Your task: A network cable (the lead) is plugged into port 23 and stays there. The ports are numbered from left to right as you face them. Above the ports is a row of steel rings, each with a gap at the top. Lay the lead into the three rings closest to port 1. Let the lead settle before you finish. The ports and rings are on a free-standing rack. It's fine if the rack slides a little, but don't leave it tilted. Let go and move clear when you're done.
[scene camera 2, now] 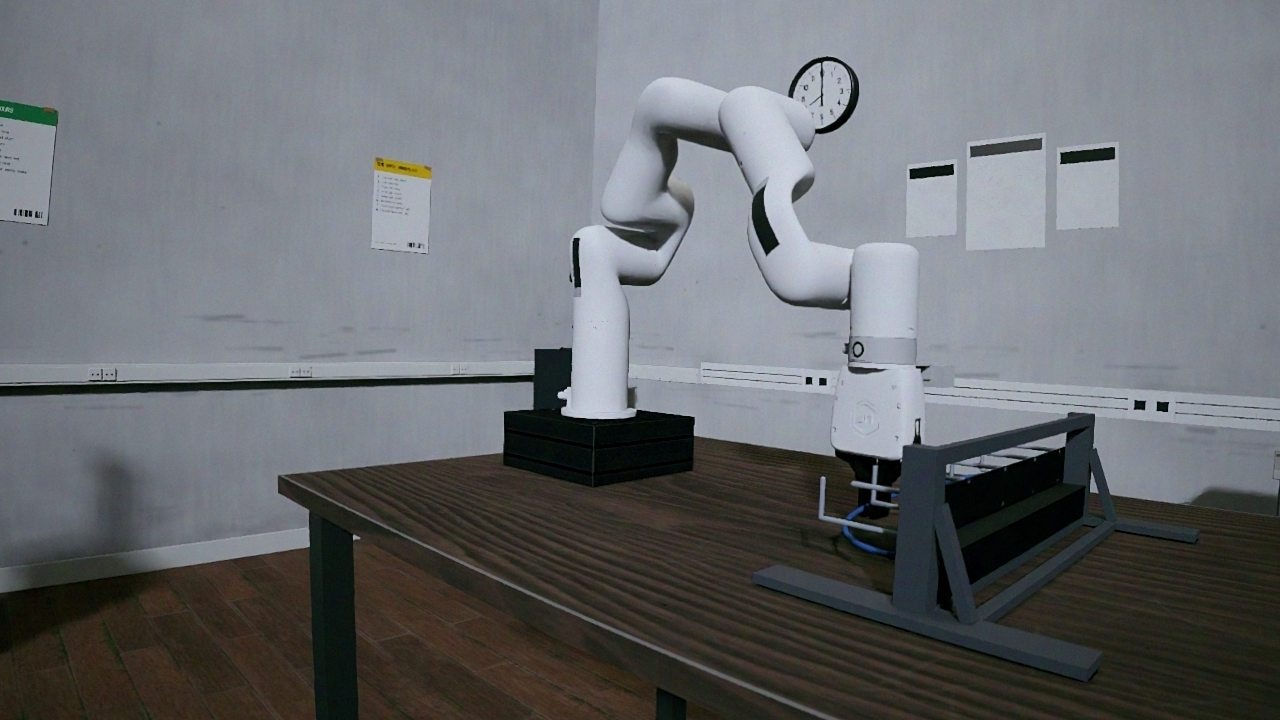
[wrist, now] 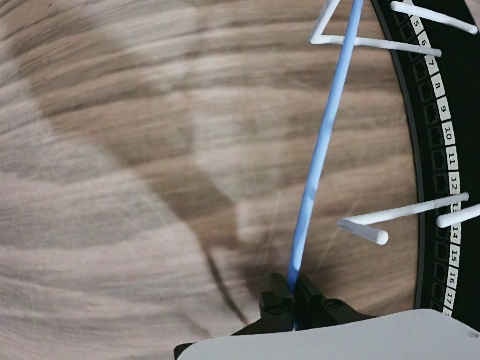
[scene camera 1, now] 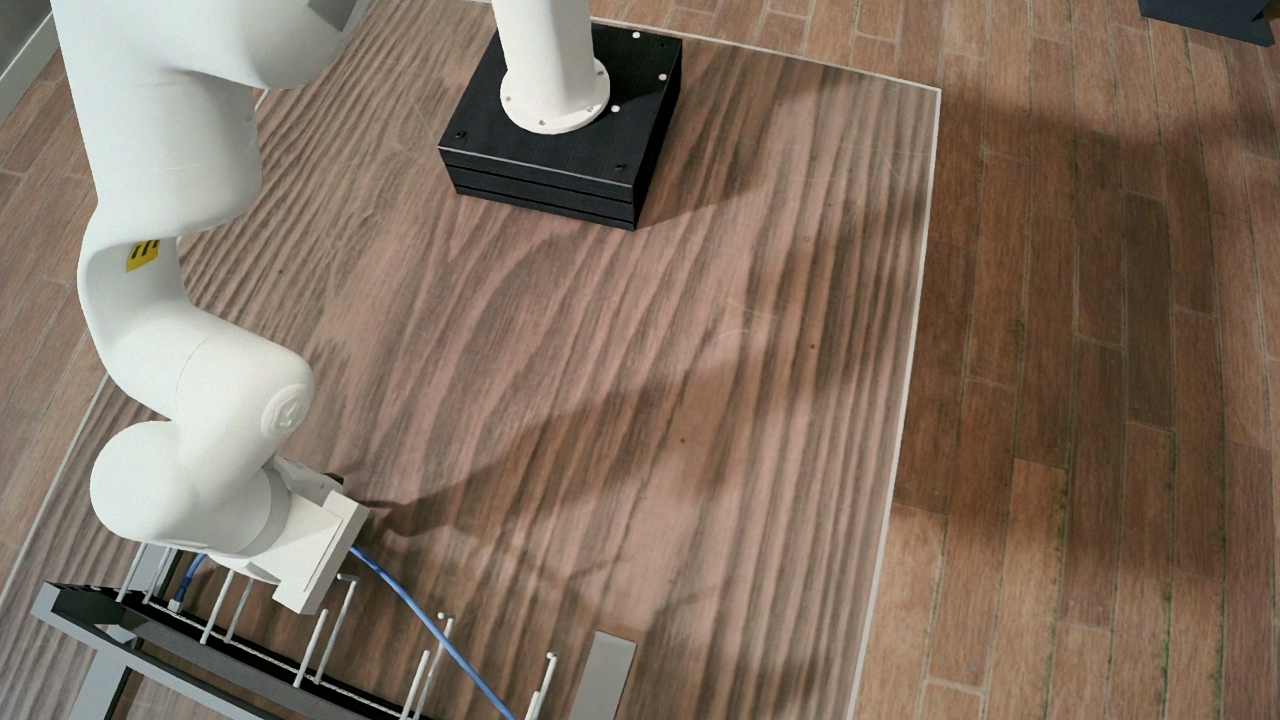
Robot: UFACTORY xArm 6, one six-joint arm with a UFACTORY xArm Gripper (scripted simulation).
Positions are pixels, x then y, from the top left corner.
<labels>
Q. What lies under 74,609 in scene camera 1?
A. A grey rack.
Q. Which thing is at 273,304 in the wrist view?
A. My gripper.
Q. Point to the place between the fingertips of my gripper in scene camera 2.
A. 873,516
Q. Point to a grey rack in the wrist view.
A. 433,85
</labels>
